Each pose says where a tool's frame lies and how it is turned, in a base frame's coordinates. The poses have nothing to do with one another.
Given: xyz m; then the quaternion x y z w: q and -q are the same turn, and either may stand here.
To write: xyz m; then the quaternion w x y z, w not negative. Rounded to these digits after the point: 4 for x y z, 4 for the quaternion.
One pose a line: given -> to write
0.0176 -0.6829 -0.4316 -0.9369 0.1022 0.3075 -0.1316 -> 0.0176 -0.6829 -0.4316 0.1316 0.9369 -0.1022 -0.3075
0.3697 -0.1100 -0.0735 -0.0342 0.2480 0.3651 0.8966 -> 0.3697 -0.1100 -0.0735 0.8966 -0.0342 0.2480 0.3651
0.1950 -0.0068 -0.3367 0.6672 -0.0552 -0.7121 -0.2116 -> 0.1950 -0.0068 -0.3367 0.2116 -0.6672 0.0552 0.7121
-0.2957 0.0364 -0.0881 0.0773 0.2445 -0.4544 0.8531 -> -0.2957 0.0364 -0.0881 0.8531 0.0773 0.2445 -0.4544
